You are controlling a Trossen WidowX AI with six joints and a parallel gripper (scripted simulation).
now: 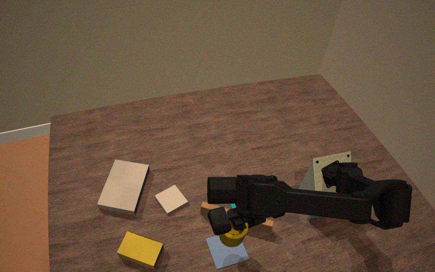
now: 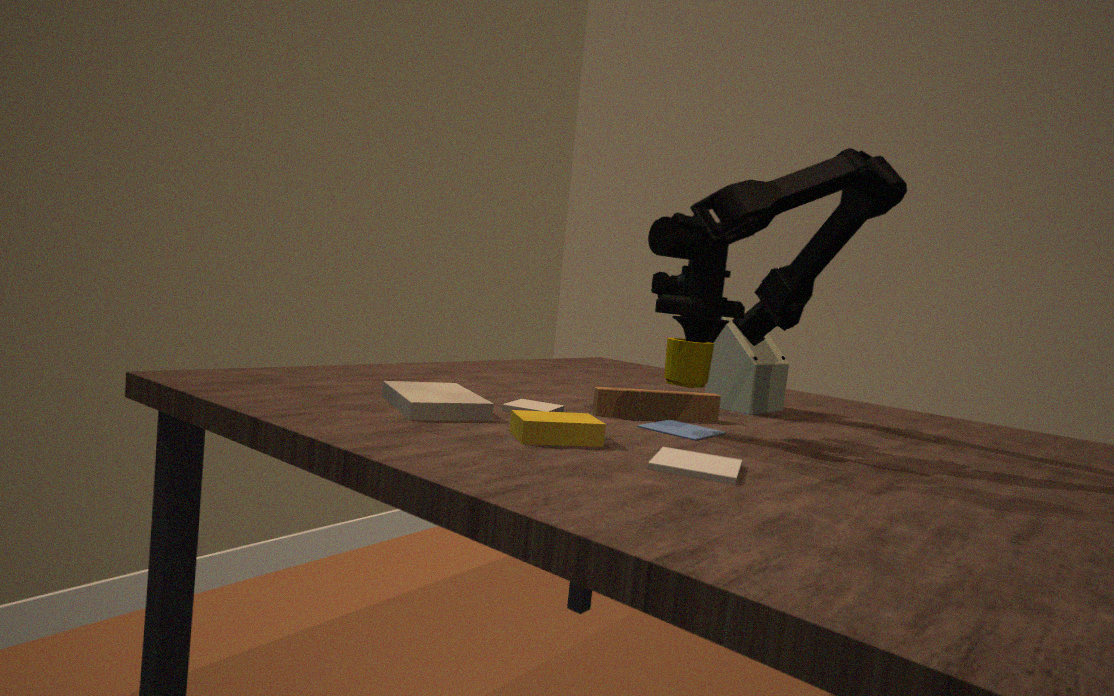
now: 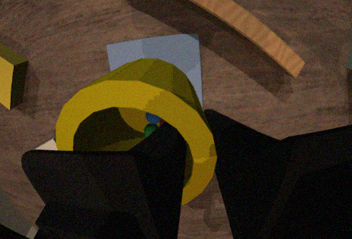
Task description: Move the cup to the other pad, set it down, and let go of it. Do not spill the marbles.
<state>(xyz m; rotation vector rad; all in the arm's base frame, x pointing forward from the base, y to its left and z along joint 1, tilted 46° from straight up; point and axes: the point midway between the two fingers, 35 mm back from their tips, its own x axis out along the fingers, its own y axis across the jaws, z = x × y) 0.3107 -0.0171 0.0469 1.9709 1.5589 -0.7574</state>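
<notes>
My gripper tip is 90 mm past the teal pad, 140 mm to the left of it and 110 mm above it. Also, from my gripper tip: blue pad 30 mm ahead, 110 mm below; wooden bar 30 mm behind, 70 mm to the right, 90 mm below; yellow cup 20 mm ahead.
</notes>
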